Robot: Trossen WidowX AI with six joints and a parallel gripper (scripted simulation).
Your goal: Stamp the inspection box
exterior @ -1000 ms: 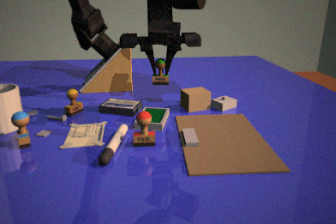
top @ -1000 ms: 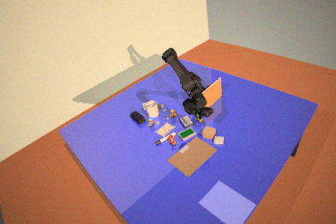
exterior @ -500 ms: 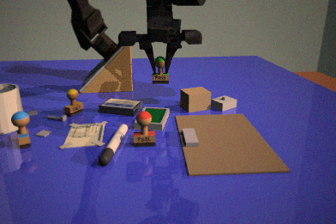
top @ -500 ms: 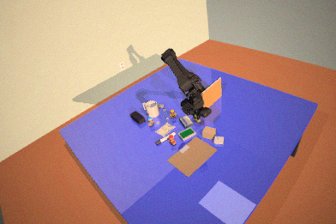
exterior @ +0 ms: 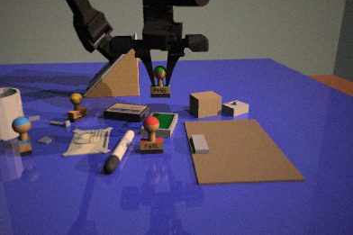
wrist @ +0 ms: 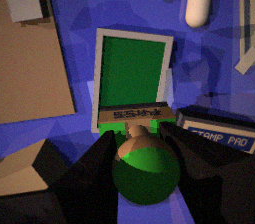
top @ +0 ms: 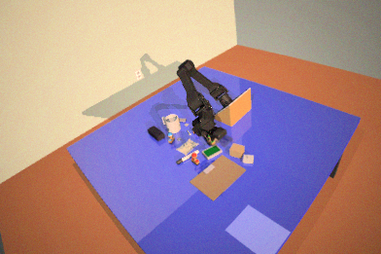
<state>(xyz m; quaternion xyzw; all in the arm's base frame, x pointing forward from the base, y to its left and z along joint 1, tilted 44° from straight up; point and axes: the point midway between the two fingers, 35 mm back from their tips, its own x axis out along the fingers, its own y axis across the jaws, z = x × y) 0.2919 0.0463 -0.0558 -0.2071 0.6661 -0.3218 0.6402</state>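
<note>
My gripper tip is 9 cm above the green ink pad. The rest, counted from my gripper tip: flat box 8 cm below, 8 cm behind, 7 cm to the right; red-knobbed stamp 10 cm ahead, 7 cm below, 4 cm to the right; cardboard cube 12 cm to the left, 7 cm below, 6 cm behind.
</note>
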